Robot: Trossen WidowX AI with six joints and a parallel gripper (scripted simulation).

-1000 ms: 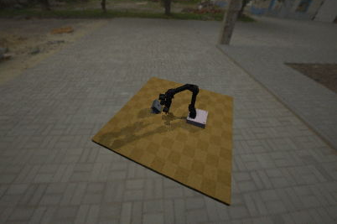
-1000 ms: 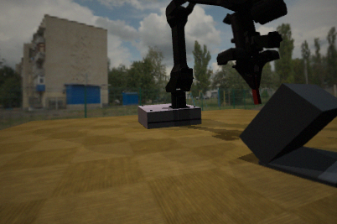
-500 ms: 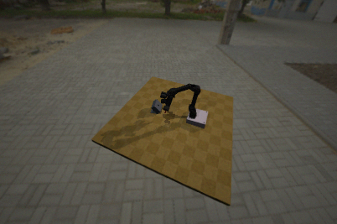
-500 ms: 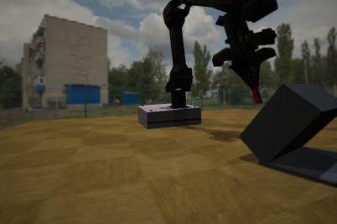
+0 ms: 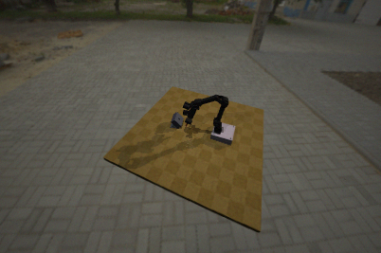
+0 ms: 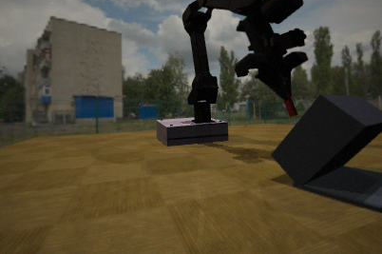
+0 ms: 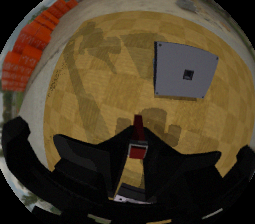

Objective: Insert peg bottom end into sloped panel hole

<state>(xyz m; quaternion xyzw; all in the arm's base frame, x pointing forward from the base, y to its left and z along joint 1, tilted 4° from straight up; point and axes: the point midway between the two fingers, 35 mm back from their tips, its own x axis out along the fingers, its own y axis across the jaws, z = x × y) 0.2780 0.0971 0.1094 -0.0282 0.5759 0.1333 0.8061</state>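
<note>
Right now my gripper tip is 140 mm short of the dark sloped panel, 70 mm above it and 50 mm to the left of it. Round my gripper tip: red peg: 10 mm behind, 10 mm above; then flat panel foot: 160 mm ahead, 120 mm below, 40 mm to the right.
</note>
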